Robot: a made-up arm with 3 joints.
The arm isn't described. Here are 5 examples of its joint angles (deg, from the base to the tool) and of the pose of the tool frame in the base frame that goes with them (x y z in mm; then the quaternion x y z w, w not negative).
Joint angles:
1: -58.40 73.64 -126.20
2: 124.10 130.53 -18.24
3: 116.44 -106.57 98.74
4: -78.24 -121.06 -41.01
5: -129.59 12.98 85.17
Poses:
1: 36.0 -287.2 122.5 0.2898 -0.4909 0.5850 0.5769
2: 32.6 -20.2 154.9 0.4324 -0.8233 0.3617 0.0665
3: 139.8 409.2 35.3 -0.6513 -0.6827 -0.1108 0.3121
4: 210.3 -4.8 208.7 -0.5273 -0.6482 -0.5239 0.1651
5: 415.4 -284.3 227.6 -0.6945 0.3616 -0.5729 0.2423
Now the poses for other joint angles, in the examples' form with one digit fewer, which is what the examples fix.
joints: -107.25 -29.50 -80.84
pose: 83 -123 81 -0.691 -0.528 0.390 0.304
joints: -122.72 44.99 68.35
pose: 306 -305 51 -0.774 0.527 -0.304 0.178
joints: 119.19 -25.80 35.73
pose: 416 96 148 0.835 0.335 0.150 0.410
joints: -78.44 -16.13 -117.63
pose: 31 -207 14 -0.417 -0.702 0.479 0.321
